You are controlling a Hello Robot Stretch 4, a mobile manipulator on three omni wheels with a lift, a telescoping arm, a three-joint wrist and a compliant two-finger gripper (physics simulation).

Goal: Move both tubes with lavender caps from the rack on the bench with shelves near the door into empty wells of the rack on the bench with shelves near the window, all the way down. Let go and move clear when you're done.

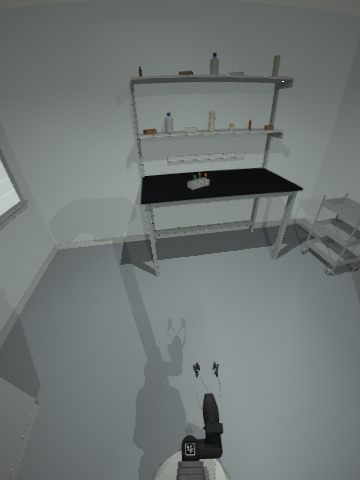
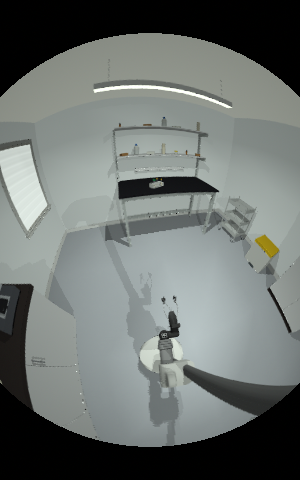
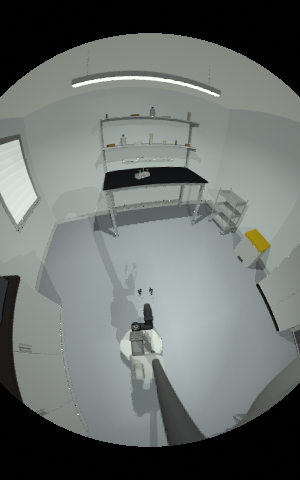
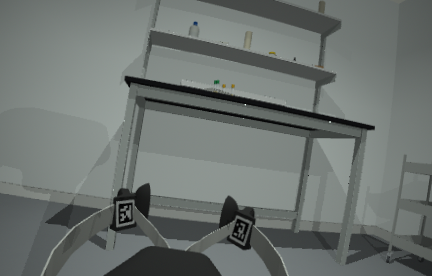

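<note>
A pale tube rack stands on the black-topped bench with shelves, beside the wall with the window. A green-capped tube and two yellow-orange-capped tubes stand in it. No lavender cap can be made out. My gripper is open and empty, held over the floor in front of the bench and well apart from it. The other bench and its rack do not show.
A grey wheeled cart stands right of the bench. A white box with a yellow top is farther right. Cabinets line the left side. Bottles and small boxes stand on the shelves.
</note>
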